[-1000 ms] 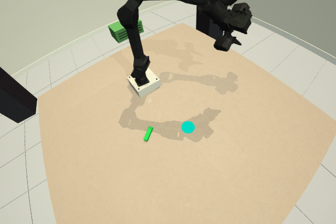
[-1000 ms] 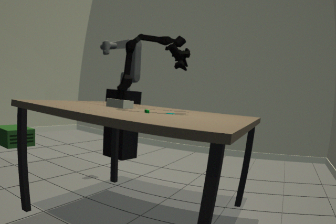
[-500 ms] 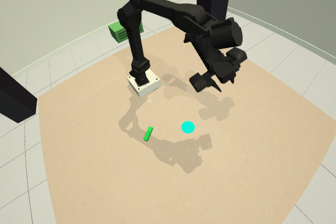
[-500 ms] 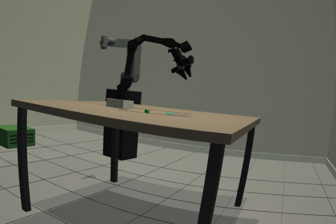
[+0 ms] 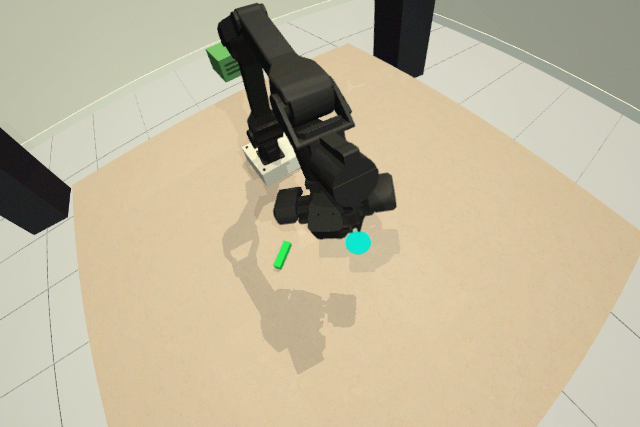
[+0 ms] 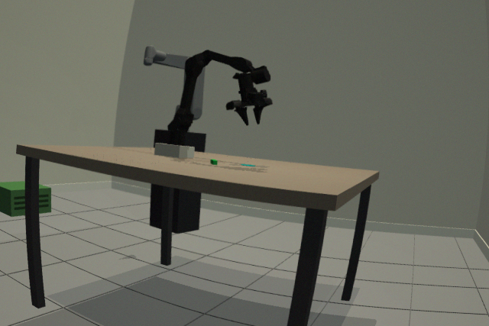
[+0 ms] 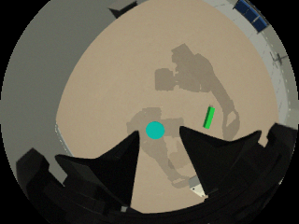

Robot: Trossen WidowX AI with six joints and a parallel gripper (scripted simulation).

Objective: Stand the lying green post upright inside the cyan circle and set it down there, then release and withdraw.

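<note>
Now: gripper tip 90 mm past the green post, 110 mm to the left of it and 160 mm above it. Round my gripper tip: cyan circle 30 mm behind, 50 mm to the left, 170 mm below.
</note>
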